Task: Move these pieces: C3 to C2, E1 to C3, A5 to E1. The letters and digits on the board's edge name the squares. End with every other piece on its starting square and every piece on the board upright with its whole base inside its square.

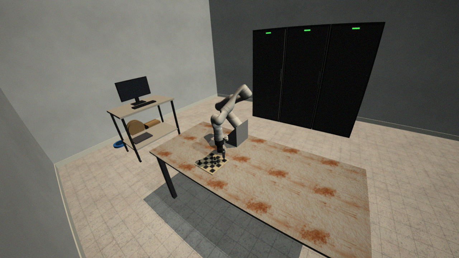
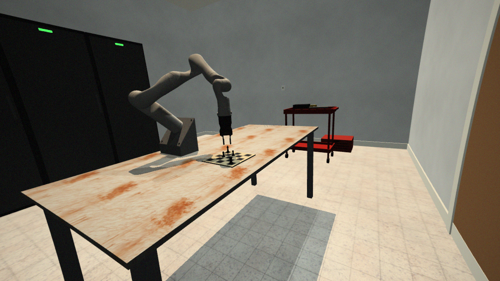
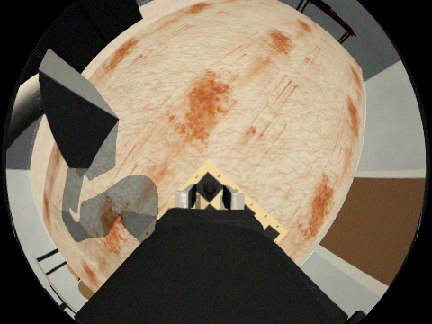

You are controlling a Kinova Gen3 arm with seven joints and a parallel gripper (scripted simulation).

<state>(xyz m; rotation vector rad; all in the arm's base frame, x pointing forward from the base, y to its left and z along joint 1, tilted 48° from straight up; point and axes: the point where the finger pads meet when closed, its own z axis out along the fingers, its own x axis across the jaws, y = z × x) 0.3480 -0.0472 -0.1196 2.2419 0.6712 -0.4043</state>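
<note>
My hand is 70 mm short of the chessboard, 80 mm to the left of it and 70 mm above it. Round my hand: black piece (140 mm ahead, 160 mm to the right, 50 mm below).
</note>
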